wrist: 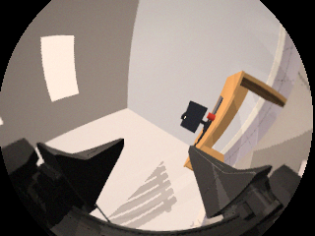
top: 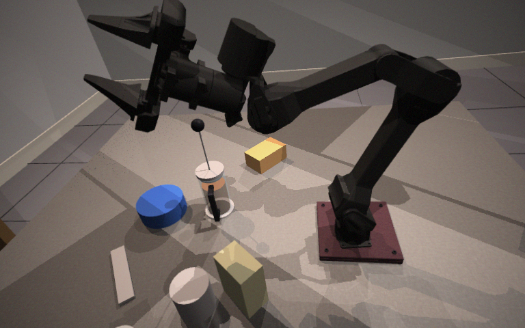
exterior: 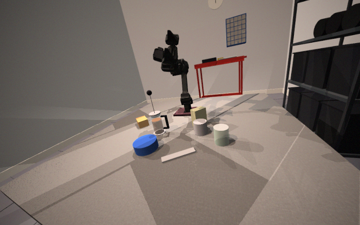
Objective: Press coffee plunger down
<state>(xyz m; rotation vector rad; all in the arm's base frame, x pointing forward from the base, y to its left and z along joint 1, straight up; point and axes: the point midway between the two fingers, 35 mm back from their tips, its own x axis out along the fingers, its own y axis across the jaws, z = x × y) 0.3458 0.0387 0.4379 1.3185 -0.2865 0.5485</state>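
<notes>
My gripper tip is now 340 mm above the coffee press, 160 mm to the left of it and 60 mm past it. The rest, counted from my gripper tip: white flat bar: 470 mm below, 140 mm ahead; pale green cylinder: 430 mm below, 180 mm to the left, 40 mm ahead; grey cylinder: 440 mm below, 80 mm to the left, 50 mm behind.
</notes>
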